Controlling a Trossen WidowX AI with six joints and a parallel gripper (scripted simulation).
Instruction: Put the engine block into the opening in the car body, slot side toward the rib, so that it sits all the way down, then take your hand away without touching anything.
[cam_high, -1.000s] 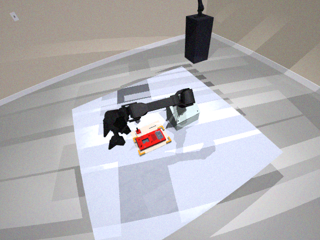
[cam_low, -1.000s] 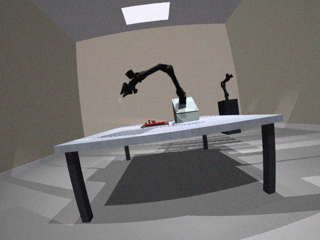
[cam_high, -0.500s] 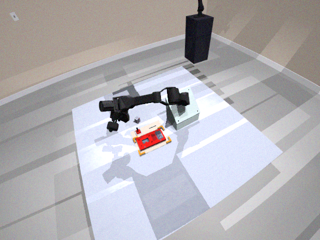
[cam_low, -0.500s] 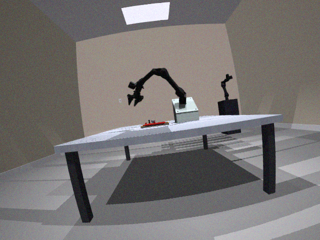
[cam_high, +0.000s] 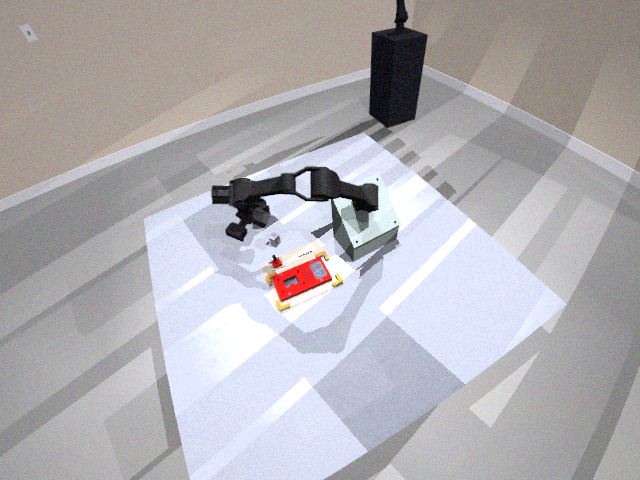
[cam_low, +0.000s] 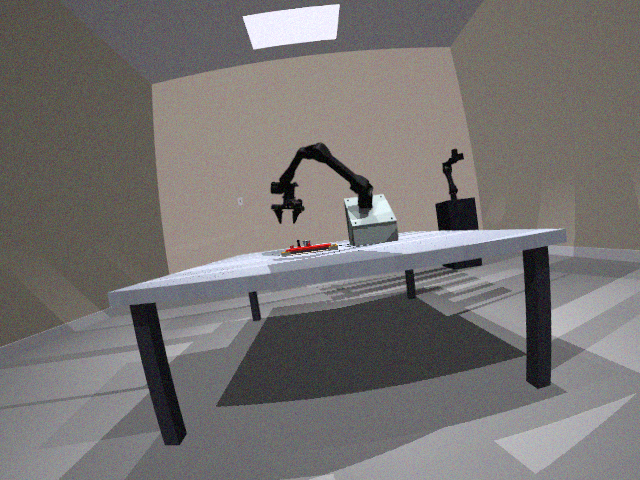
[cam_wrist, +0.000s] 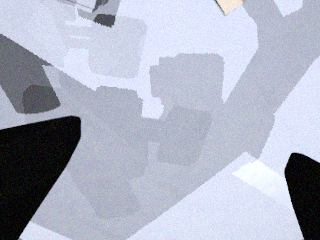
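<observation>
Right now my gripper tip is 130 mm above the grey engine block, 80 mm past it and 30 mm to the left of it.
</observation>
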